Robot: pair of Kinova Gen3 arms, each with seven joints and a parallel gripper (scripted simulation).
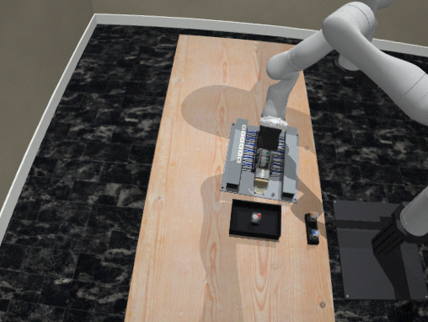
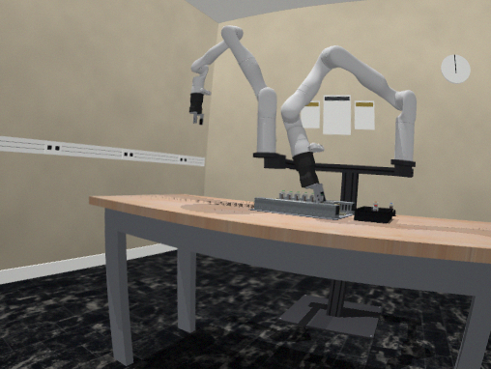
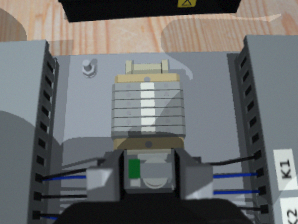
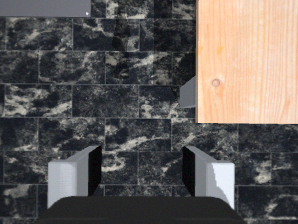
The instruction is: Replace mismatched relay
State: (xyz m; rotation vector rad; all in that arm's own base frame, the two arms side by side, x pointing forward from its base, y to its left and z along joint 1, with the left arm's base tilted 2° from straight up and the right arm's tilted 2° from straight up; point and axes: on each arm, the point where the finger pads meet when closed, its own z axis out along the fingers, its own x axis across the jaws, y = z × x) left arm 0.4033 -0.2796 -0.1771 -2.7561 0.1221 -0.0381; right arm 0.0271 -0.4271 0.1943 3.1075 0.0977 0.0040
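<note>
Now: left hand 50 mm to the left of the relay panel, 30 mm above it and 10 mm past it. The rest, counted from my left hand: spare rack: 240 mm to the left, 140 mm behind, 50 mm below; black parts tray: 200 mm to the left, 50 mm ahead, 40 mm below.
</note>
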